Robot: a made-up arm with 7 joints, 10 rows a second.
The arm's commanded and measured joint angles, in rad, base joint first. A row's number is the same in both.
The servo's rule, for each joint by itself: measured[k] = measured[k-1] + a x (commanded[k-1-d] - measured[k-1]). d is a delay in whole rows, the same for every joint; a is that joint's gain. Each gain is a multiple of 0.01, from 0.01 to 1. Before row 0 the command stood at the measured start. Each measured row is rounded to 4 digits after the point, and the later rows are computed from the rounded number. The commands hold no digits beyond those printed.
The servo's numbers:
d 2
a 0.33 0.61 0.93 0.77 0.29 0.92 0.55
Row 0, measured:
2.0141, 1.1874, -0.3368, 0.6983, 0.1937, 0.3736, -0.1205
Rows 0 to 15, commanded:
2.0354, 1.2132, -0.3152, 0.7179, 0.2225, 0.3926, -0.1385
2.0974, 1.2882, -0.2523, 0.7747, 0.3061, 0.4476, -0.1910
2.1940, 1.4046, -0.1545, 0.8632, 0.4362, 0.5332, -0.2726
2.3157, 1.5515, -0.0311, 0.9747, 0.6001, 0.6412, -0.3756
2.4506, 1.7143, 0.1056, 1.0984, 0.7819, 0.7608, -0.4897
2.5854, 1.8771, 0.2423, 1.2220, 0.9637, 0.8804, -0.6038
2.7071, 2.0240, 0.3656, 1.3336, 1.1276, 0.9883, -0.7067
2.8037, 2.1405, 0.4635, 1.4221, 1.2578, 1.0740, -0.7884
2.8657, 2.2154, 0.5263, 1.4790, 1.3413, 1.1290, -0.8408
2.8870, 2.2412, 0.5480, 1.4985, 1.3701, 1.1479, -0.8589
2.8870, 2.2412, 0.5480, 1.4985, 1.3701, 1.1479, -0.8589
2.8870, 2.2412, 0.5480, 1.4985, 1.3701, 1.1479, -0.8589
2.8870, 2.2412, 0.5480, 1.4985, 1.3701, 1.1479, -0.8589
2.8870, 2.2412, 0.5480, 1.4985, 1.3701, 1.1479, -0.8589
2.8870, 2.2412, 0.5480, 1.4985, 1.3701, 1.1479, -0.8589
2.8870, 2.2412, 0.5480, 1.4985, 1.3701, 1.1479, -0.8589
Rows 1 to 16, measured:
2.0141, 1.1874, -0.3368, 0.6983, 0.1937, 0.3736, -0.1205
2.0141, 1.1874, -0.3368, 0.6983, 0.1937, 0.3736, -0.1205
2.0211, 1.2031, -0.3167, 0.7134, 0.2021, 0.3911, -0.1304
2.0463, 1.2550, -0.2568, 0.7606, 0.2323, 0.4431, -0.1637
2.0950, 1.3463, -0.1617, 0.8396, 0.2914, 0.5260, -0.2236
2.1678, 1.4715, -0.0402, 0.9436, 0.3809, 0.6320, -0.3072
2.2611, 1.6196, 0.0954, 1.0628, 0.4972, 0.7505, -0.4076
2.3681, 1.7767, 0.2320, 1.1854, 0.6325, 0.8700, -0.5155
2.4800, 1.9276, 0.3562, 1.2995, 0.7761, 0.9788, -0.6207
2.5868, 2.0575, 0.4560, 1.3939, 0.9158, 1.0664, -0.7129
2.6788, 2.1538, 0.5214, 1.4594, 1.0392, 1.1240, -0.7832
2.7475, 2.2071, 0.5461, 1.4895, 1.1352, 1.1460, -0.8248
2.7935, 2.2279, 0.5479, 1.4964, 1.2033, 1.1477, -0.8436
2.8244, 2.2360, 0.5480, 1.4980, 1.2517, 1.1479, -0.8520
2.8451, 2.2392, 0.5480, 1.4984, 1.2860, 1.1479, -0.8558
2.8589, 2.2404, 0.5480, 1.4985, 1.3104, 1.1479, -0.8575

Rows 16 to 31, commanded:
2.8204, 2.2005, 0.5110, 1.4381, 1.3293, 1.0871, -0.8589
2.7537, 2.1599, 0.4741, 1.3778, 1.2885, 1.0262, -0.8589
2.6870, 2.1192, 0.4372, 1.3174, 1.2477, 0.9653, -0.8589
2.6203, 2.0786, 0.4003, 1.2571, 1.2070, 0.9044, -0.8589
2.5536, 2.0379, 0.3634, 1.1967, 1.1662, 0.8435, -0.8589
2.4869, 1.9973, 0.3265, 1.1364, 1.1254, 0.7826, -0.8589
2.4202, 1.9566, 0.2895, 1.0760, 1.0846, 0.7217, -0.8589
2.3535, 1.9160, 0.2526, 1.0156, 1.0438, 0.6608, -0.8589
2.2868, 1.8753, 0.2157, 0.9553, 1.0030, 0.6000, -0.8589
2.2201, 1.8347, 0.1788, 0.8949, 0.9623, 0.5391, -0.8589
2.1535, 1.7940, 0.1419, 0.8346, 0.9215, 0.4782, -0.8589
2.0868, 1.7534, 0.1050, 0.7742, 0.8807, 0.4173, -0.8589
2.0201, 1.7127, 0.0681, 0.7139, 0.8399, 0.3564, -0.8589
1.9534, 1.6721, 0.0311, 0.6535, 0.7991, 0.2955, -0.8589
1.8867, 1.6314, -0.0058, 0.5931, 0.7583, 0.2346, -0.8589
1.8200, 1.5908, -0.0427, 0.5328, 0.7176, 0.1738, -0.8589
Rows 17 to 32, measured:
2.8682, 2.2409, 0.5480, 1.4985, 1.3277, 1.1479, -0.8583
2.8744, 2.2411, 0.5480, 1.4985, 1.3400, 1.1479, -0.8586
2.8566, 2.2163, 0.5136, 1.4520, 1.3369, 1.0920, -0.8588
2.8226, 2.1819, 0.4769, 1.3949, 1.3229, 1.0315, -0.8589
2.7779, 2.1437, 0.4400, 1.3352, 1.3011, 0.9706, -0.8589
2.7259, 2.1040, 0.4031, 1.2751, 1.2738, 0.9097, -0.8589
2.6690, 2.0637, 0.3662, 1.2147, 1.2426, 0.8488, -0.8589
2.6089, 2.0232, 0.3293, 1.1544, 1.2086, 0.7879, -0.8589
2.5466, 1.9826, 0.2923, 1.0940, 1.1726, 0.7270, -0.8589
2.4829, 1.9420, 0.2554, 1.0336, 1.1352, 0.6661, -0.8589
2.4182, 1.9013, 0.2185, 0.9733, 1.0969, 0.6053, -0.8589
2.3528, 1.8607, 0.1816, 0.9129, 1.0579, 0.5444, -0.8589
2.2870, 1.8200, 0.1447, 0.8526, 1.0183, 0.4835, -0.8589
2.2209, 1.7794, 0.1078, 0.7922, 0.9784, 0.4226, -0.8589
2.1546, 1.7387, 0.0709, 0.7319, 0.9382, 0.3617, -0.8589
2.0882, 1.6981, 0.0339, 0.6715, 0.8979, 0.3008, -0.8589

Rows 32 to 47, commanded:
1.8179, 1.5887, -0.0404, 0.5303, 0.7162, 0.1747, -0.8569
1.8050, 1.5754, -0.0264, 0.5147, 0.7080, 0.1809, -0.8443
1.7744, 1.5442, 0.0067, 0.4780, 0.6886, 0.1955, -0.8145
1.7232, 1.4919, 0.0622, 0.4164, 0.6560, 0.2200, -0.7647
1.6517, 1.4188, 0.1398, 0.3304, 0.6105, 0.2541, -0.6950
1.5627, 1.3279, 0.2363, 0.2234, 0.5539, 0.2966, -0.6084
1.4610, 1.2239, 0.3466, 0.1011, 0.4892, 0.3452, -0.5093
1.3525, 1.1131, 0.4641, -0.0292, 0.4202, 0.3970, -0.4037
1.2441, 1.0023, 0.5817, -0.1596, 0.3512, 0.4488, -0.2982
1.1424, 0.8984, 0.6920, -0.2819, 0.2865, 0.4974, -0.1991
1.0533, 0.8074, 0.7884, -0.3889, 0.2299, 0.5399, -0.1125
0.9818, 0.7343, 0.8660, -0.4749, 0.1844, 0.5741, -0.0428
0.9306, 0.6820, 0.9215, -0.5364, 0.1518, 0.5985, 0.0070
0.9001, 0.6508, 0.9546, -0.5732, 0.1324, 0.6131, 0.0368
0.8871, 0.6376, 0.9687, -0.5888, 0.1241, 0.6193, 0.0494
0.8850, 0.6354, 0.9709, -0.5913, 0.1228, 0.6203, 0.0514
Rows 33 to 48, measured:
2.0217, 1.6574, -0.0030, 0.6111, 0.8574, 0.2399, -0.8589
1.9551, 1.6168, -0.0399, 0.5508, 0.8169, 0.1791, -0.8589
1.9098, 1.5997, -0.0404, 0.5350, 0.7877, 0.1751, -0.8578
1.8752, 1.5849, -0.0274, 0.5194, 0.7646, 0.1804, -0.8504
1.8419, 1.5601, 0.0043, 0.4875, 0.7426, 0.1943, -0.8307
1.8027, 1.5185, 0.0581, 0.4328, 0.7175, 0.2179, -0.7944
1.7529, 1.4577, 0.1341, 0.3540, 0.6865, 0.2512, -0.7397
1.6901, 1.3785, 0.2291, 0.2534, 0.6480, 0.2930, -0.6675
1.6145, 1.2842, 0.3384, 0.1361, 0.6019, 0.3410, -0.5805
1.5280, 1.1798, 0.4553, 0.0088, 0.5492, 0.3925, -0.4833
1.4343, 1.0715, 0.5729, -0.1209, 0.4918, 0.4443, -0.3815
1.3380, 0.9659, 0.6837, -0.2449, 0.4323, 0.4932, -0.2812
1.2440, 0.8692, 0.7811, -0.3558, 0.3736, 0.5362, -0.1884
1.1575, 0.7869, 0.8601, -0.4475, 0.3187, 0.5711, -0.1083
1.0826, 0.7229, 0.9172, -0.5160, 0.2703, 0.5963, -0.0449
1.0224, 0.6789, 0.9520, -0.5600, 0.2303, 0.6118, 0.0000

